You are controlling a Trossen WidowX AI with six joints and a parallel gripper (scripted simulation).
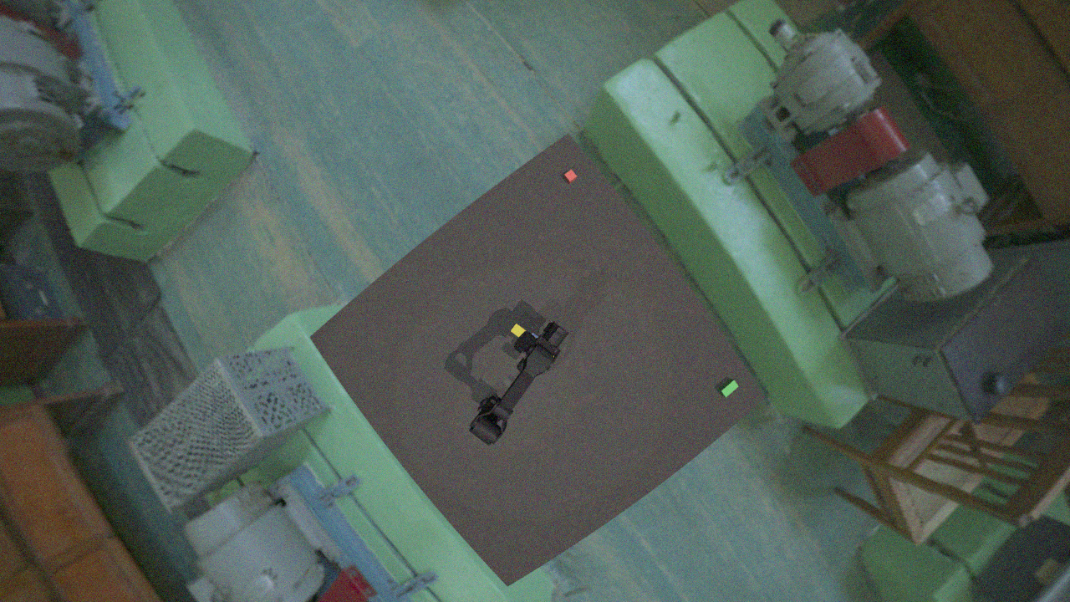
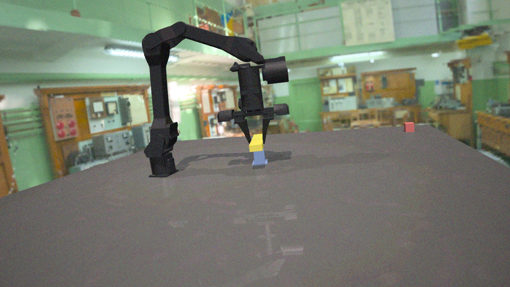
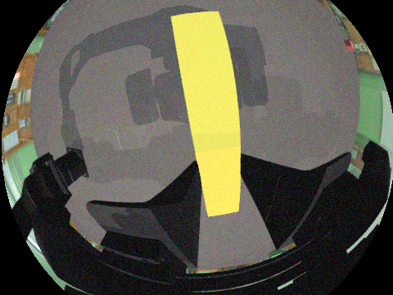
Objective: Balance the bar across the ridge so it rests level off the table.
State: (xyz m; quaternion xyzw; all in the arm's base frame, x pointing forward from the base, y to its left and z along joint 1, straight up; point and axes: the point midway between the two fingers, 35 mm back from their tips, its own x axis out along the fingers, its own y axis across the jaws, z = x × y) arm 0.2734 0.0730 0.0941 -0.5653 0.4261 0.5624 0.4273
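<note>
My gripper tip is now 1 cm past the bar and 3 cm to the right of it. Round my gripper tip: red cube (47 cm ahead, 43 cm to the left, 4 cm below); then green block (47 cm ahead, 57 cm to the right, 4 cm below).
</note>
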